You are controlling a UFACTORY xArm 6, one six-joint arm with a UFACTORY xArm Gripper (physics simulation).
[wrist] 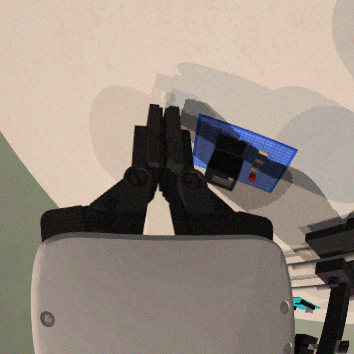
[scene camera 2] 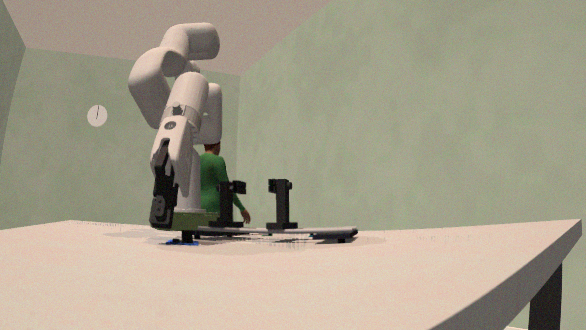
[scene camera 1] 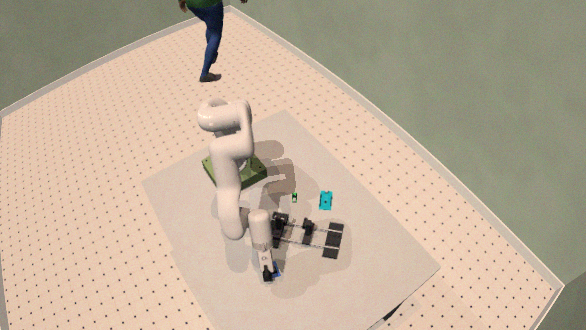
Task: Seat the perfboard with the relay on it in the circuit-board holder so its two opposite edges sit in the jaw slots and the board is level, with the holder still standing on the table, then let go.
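Frame: origin at the arm's base, x ahead, y left, z up, level; centimetres.
Seen in the pictures: gripper, fingertip midpoint: (wrist: pixel 159 122) (scene camera 2: pixel 159 225) (scene camera 1: pixel 267 280); arm's base, origin of the base link: (scene camera 2: pixel 187 212).
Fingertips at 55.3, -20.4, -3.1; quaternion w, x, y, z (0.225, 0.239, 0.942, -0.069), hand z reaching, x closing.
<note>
Offsets run from my fingertips to a thing's top centre, as dx, dy, dz.
The blue perfboard @(-3.8, +4.5, -0.6) (scene camera 1: pixel 276 270) (scene camera 2: pixel 175 243) (wrist: pixel 270 172) lies flat on the table, with the black relay @(-2.8, +5.0, -0.6) (wrist: pixel 223 169) standing on it near one end. My gripper (wrist: pixel 159 122) (scene camera 1: pixel 268 280) is shut and empty, pointing down beside the relay end of the board, a little above the table; in the wrist view its fingers are left of the board. The circuit-board holder @(-8.5, +24.4, +9.1) (scene camera 1: pixel 308 231) (scene camera 2: pixel 282 205) (wrist: pixel 334 270) stands on the table on its rails, with two upright black jaw posts. Its jaws hold no board.
A cyan part @(-17.0, +43.1, -1.4) (scene camera 1: pixel 326 200) (wrist: pixel 305 303) and a small green part @(-26.5, +33.3, -1.4) (scene camera 1: pixel 294 197) lie on the table behind the holder. The green robot base (scene camera 1: pixel 254 175) stands at the back left. A person (scene camera 1: pixel 212 35) (scene camera 2: pixel 212 175) is beyond the table.
</note>
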